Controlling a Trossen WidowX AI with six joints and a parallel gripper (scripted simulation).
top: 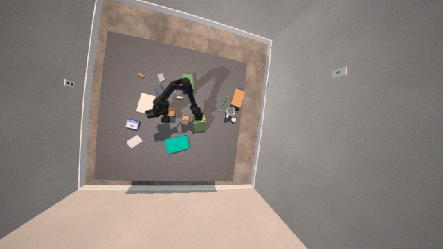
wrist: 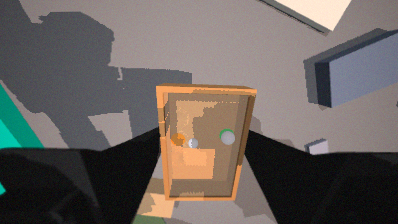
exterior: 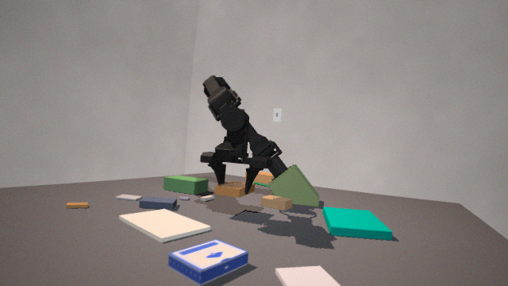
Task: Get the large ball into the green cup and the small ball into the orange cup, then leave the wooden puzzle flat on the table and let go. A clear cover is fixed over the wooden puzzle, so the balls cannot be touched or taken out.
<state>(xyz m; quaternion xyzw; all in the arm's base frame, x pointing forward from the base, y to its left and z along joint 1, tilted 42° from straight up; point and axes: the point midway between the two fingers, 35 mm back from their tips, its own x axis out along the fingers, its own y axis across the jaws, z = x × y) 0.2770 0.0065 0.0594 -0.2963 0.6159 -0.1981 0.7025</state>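
Right now the wooden puzzle is 30 mm below my hand and 10 mm behind it. The rest, counted from my hand: small tan block (160 mm behind, 80 mm below, 70 mm to the left); then cream slab (190 mm ahead, 90 mm below, 60 mm to the right); then small white piece (150 mm to the right, 90 mm below, 90 mm behind).
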